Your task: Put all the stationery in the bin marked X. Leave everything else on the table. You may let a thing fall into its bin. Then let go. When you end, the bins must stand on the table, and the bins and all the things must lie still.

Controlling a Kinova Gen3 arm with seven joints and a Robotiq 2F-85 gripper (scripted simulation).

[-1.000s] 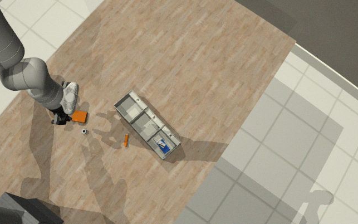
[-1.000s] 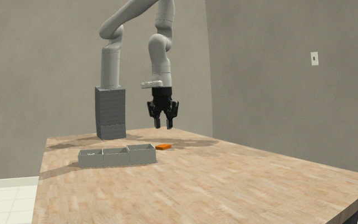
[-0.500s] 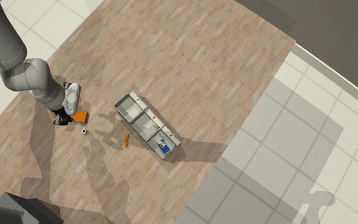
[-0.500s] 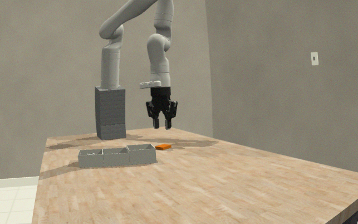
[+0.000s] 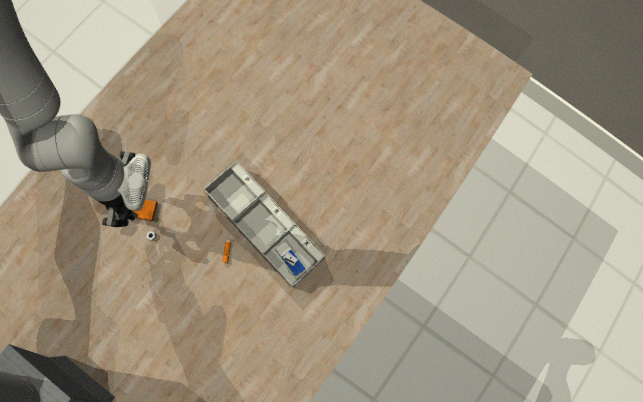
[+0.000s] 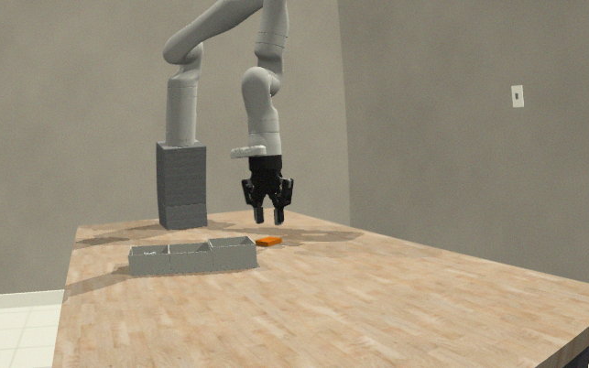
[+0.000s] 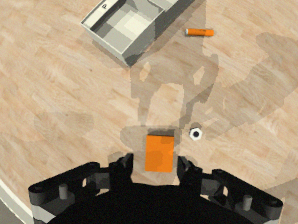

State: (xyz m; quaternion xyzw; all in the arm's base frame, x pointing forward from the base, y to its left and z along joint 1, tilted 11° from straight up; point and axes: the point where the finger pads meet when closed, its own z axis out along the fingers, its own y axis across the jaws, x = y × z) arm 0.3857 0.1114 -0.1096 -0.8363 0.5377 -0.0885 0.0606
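Now: the flat orange block 6 cm below my hand. Also, from my hand: orange stick 19 cm to the right, 6 cm below, 2 cm ahead; then blue flat thing 30 cm to the right, 8 cm ahead, 5 cm below; then black ring-like part 6 cm below, 5 cm to the right, 4 cm behind.
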